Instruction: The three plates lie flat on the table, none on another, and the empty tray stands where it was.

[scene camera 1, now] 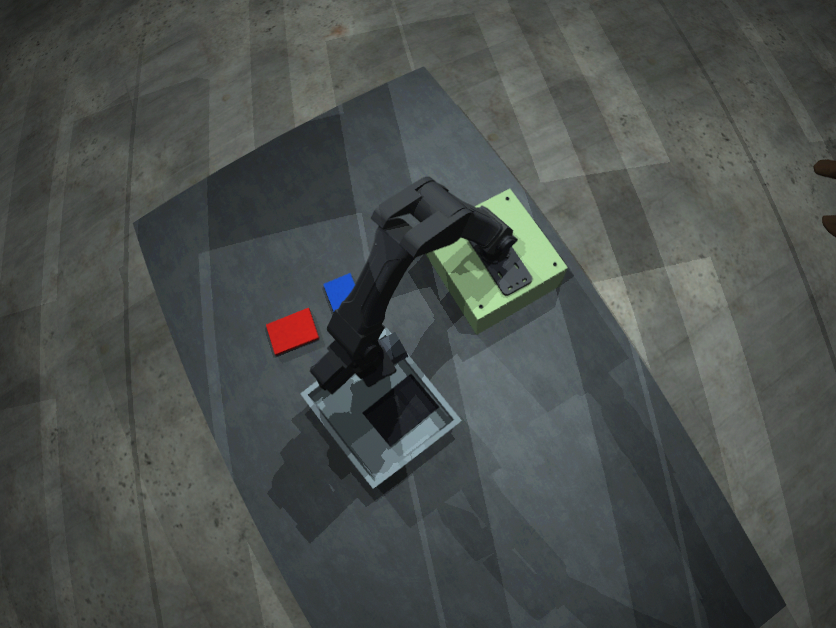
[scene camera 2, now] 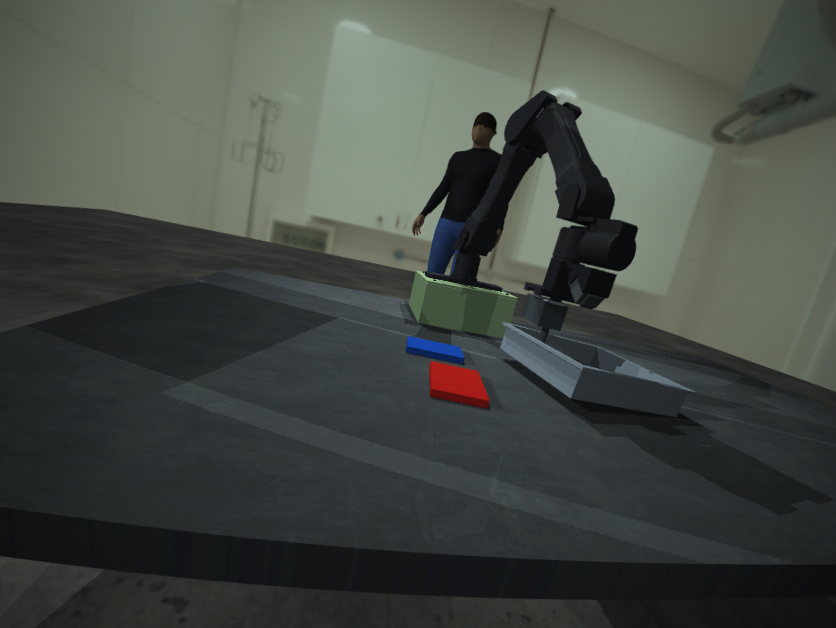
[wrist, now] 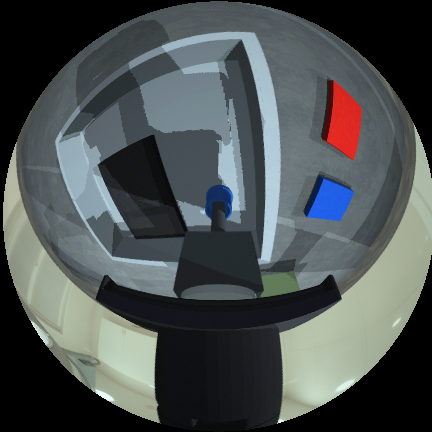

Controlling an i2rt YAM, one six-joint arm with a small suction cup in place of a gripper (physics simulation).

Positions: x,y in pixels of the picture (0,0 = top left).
My suction cup [scene camera 2: 549,313] is stuck to a grey tray [scene camera 2: 608,379]. A blue plate [scene camera 2: 427,348] rests on the table. A red plate [scene camera 2: 447,382] sits on the table.
